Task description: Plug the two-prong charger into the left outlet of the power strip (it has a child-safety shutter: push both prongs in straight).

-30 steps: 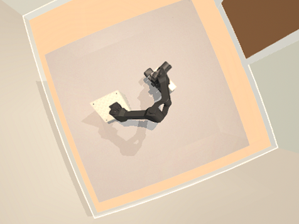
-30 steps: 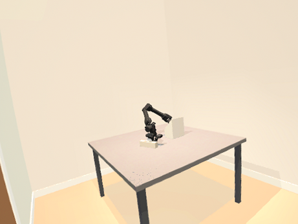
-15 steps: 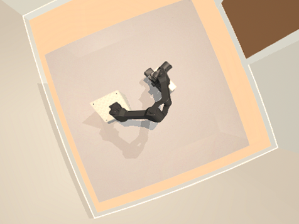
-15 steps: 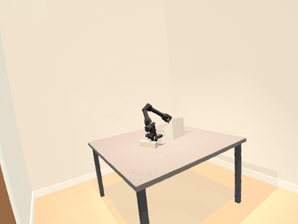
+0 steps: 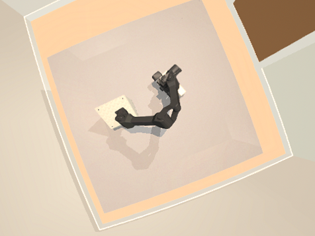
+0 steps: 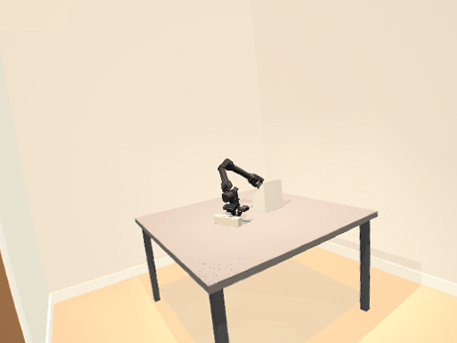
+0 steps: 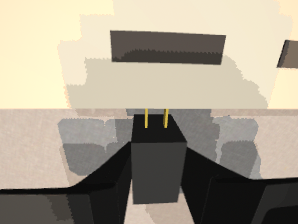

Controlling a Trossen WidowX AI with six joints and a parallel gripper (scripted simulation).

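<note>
The dark charger is 20 mm ahead of my gripper tip and 10 mm above it.
</note>
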